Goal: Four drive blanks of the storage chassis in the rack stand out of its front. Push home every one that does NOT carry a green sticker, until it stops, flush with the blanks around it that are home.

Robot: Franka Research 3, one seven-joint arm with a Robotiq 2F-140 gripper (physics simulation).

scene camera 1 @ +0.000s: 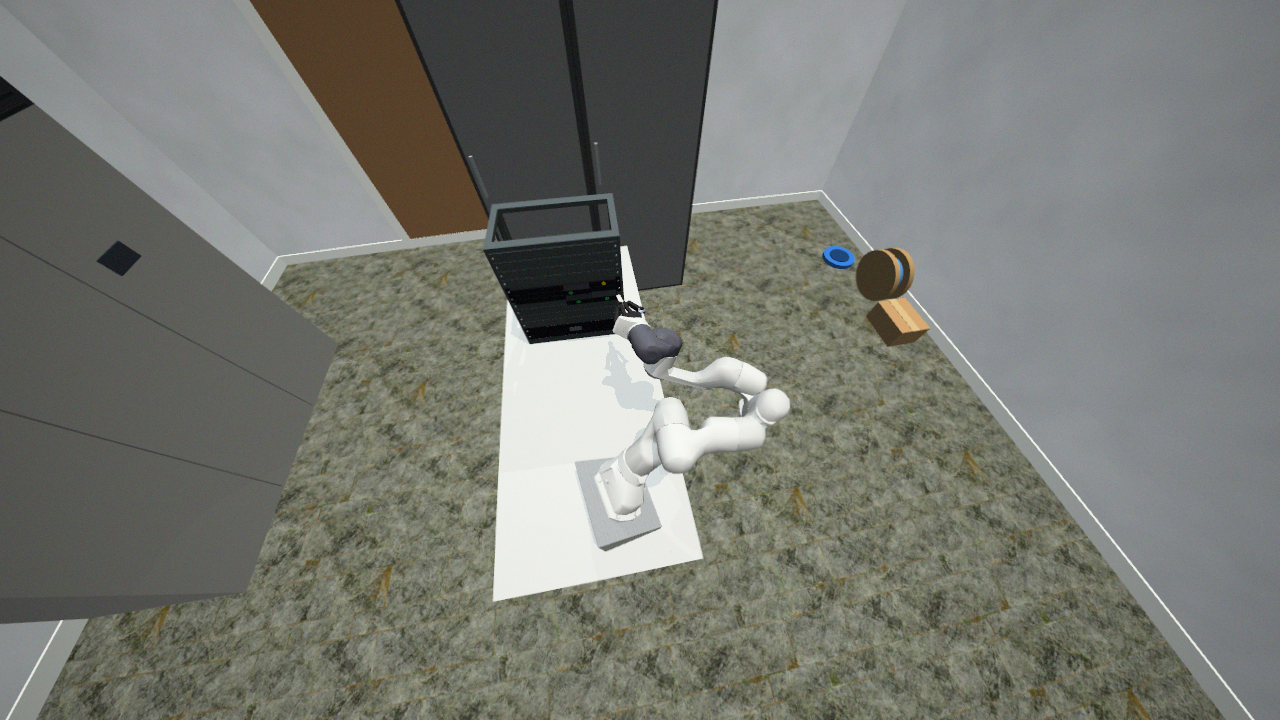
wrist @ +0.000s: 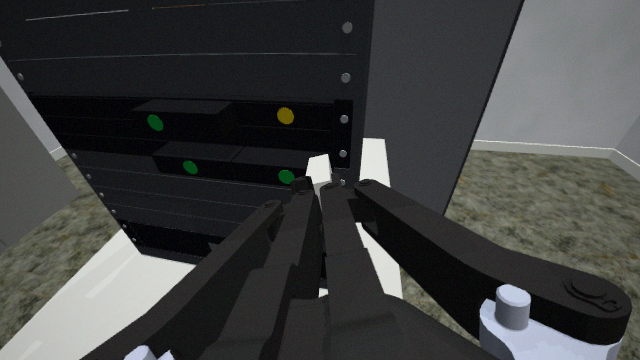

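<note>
The rack holds the dark storage chassis. In the wrist view, a drive blank with a green sticker stands out in the upper part. Below it, two more blanks with green stickers, one left and one right, stand out side by side. The blank with a yellow sticker, upper right, shows no protruding top face and looks level with its surroundings. My gripper is shut and empty, in front of the chassis's right end. Its fingers hide the area right of the lower right sticker; contact cannot be told.
The rack stands on a white board, which also carries the arm's grey base. A tall dark cabinet is behind the rack. A grey cabinet stands at the left. A cardboard box lies far right.
</note>
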